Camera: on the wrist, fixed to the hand. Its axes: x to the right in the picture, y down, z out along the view.
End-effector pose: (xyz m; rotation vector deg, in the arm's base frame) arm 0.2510 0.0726 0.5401 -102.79 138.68 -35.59
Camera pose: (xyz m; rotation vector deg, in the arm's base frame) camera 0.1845 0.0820 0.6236 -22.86 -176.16 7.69
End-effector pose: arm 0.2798 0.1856 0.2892 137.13 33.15 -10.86
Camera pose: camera 0.3180 0.2356 0.3759 107.80 -59.37 42.92
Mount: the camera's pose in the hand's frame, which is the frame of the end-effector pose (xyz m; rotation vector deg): 0.0278 0.0326 -0.0982 -21.96 12.53 85.52
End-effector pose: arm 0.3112 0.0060 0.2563 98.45 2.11 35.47
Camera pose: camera 0.2839 0.0961 0.3075 59.78 -69.58 99.21
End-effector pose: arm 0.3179 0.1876 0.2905 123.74 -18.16 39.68
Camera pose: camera 0.2899 0.2440 0.3772 66.13 -104.22 82.95
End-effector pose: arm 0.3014 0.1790 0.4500 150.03 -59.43 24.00
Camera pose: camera 0.2824 0.1757 0.5554 58.57 -140.96 36.81
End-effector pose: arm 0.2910 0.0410 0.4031 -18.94 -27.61 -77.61
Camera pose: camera 0.3405 -0.0249 0.3346 -37.70 14.60 0.66
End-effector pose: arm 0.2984 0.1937 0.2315 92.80 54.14 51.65
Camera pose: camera 0.2265 0.2509 0.2866 99.65 -30.30 119.53
